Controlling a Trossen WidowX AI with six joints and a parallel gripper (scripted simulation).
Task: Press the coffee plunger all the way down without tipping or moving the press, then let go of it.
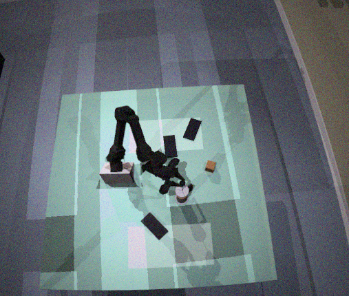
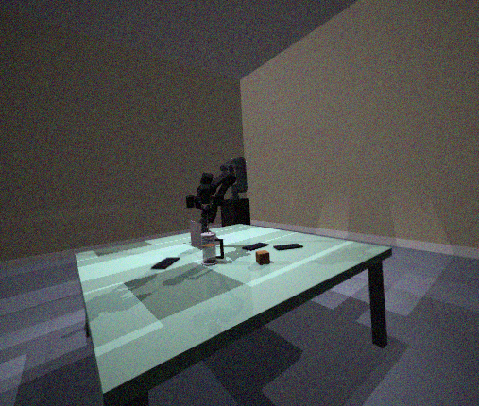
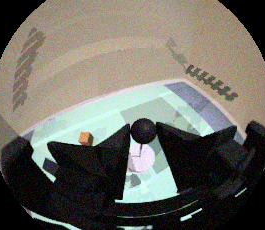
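My gripper tip is 1 cm short of the coffee press, 1 cm to the right of it and 13 cm above it.
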